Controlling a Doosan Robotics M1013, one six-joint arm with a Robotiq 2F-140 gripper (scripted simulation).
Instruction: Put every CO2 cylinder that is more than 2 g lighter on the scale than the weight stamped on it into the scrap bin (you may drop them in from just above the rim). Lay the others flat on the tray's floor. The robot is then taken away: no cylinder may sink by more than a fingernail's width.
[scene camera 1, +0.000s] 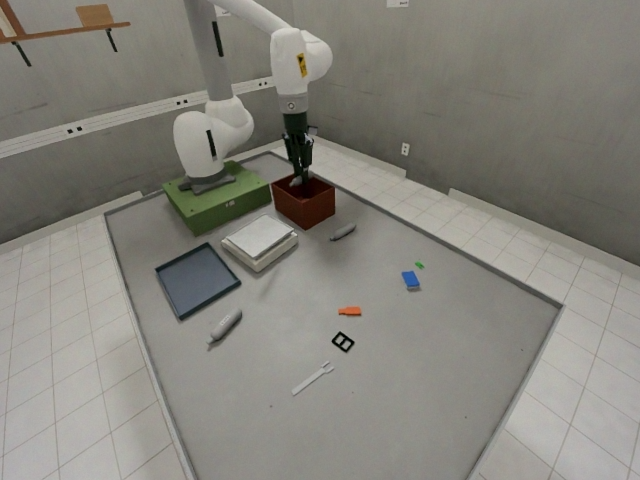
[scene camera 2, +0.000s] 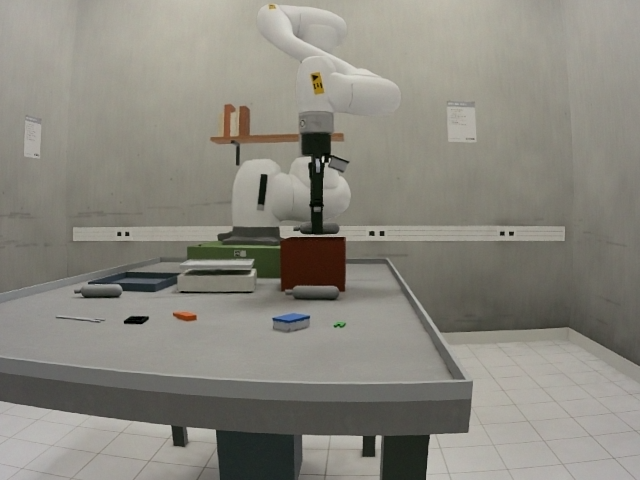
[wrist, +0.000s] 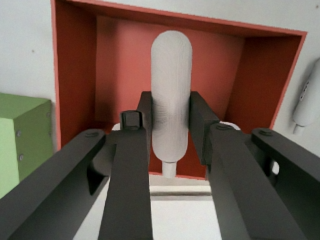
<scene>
I see my gripper (scene camera 2: 316, 233), a red-brown scrap bin (scene camera 2: 305, 261), a grey CO2 cylinder (wrist: 171, 53) and a white scale (scene camera 1: 264, 239).
The red-brown scrap bin shows as well in scene camera 1 (scene camera 1: 317, 197) and in the wrist view (wrist: 102, 63). My gripper also shows in scene camera 1 (scene camera 1: 302, 181) and in the wrist view (wrist: 169, 107).
</scene>
